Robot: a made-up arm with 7 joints.
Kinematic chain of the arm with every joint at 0, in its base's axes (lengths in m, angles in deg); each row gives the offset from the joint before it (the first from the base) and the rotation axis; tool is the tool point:
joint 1: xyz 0 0 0.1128 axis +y
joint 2: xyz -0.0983 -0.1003 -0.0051 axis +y
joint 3: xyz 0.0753 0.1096 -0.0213 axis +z
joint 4: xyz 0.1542 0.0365 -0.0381 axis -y
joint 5: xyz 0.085 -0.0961 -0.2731 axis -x
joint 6: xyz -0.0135 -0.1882 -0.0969 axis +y
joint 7: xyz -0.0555 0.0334 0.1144 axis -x
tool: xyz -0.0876 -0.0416 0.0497
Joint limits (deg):
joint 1: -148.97..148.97
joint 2: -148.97..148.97
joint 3: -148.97..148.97
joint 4: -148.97..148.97
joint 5: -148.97..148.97
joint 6: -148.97..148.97
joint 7: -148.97..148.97
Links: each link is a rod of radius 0.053 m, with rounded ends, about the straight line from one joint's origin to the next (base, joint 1, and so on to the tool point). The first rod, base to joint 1, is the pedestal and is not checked.
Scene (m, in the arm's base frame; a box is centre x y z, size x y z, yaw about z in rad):
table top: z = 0
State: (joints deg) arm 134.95 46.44 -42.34 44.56 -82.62 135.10 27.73
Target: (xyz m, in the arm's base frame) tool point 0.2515 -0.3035 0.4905
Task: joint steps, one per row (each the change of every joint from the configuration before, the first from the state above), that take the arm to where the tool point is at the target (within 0.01 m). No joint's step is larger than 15 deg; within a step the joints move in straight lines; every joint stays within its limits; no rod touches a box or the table.
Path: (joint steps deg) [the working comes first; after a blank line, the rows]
Joints at the target: 148.72 46.46 -71.03 -11.30 -38.94 58.08 47.28
Straight joint move there: clear.

1: 2.30 0.00 -4.78 -9.31 7.28 -12.84 3.26
2: 2.29 0.01 -4.78 -9.31 7.28 -12.83 3.26
3: 2.30 0.00 -4.79 -9.31 7.28 -12.84 3.26
4: 2.29 0.00 -4.78 -9.31 7.28 -12.84 3.26
5: 2.30 0.00 -4.78 -9.31 7.28 -12.84 3.25
6: 2.29 0.01 -4.78 -9.31 7.28 -12.83 3.26

